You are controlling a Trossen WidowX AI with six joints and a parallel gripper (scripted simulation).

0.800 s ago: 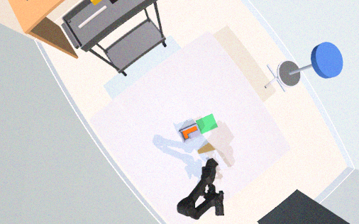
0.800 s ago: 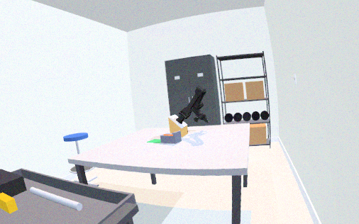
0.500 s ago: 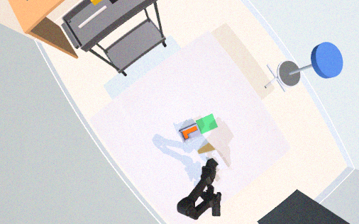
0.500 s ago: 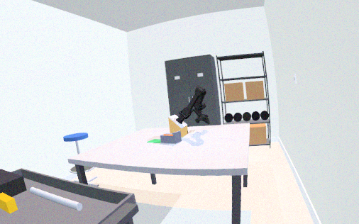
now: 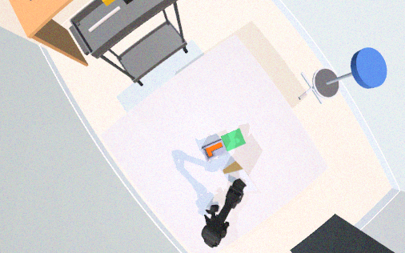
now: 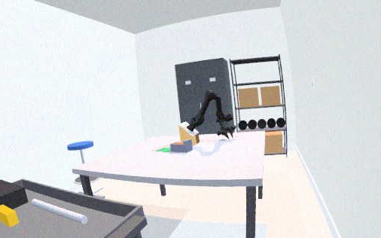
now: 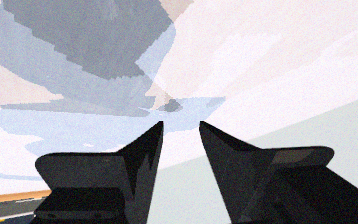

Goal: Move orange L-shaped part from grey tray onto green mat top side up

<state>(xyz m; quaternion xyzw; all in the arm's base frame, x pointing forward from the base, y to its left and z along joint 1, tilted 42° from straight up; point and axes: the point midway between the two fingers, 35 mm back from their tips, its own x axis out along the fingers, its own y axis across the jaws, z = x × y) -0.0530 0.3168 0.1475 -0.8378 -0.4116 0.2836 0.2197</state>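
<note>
Right now the orange L-shaped part is 310 mm ahead of my gripper tip, 360 mm to the right of it and 30 mm above it. Also, from my gripper tip: green mat (250 mm ahead, 520 mm to the right, 30 mm below).
</note>
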